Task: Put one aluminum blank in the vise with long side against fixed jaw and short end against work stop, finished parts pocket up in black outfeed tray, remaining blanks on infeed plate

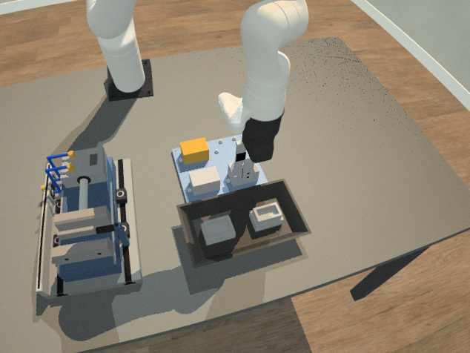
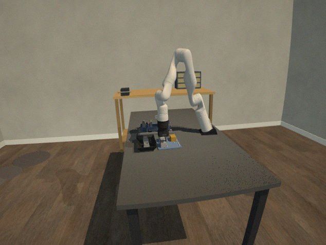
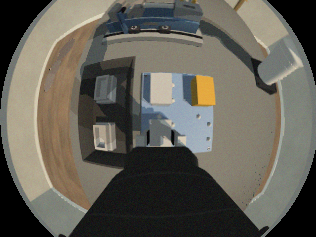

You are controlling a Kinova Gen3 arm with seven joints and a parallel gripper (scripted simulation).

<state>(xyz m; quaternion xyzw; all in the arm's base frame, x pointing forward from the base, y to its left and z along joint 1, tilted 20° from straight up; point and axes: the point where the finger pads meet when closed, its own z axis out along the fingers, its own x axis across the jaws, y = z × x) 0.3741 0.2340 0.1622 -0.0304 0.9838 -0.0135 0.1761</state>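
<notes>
Now: the plain gray blank 9 cm to the right of my hand and 3 cm below it. Also, from my hand: yellow brass blank 9 cm to the right, 9 cm behind, 3 cm below; vise 34 cm to the right, 4 cm ahead, 1 cm below.
</notes>
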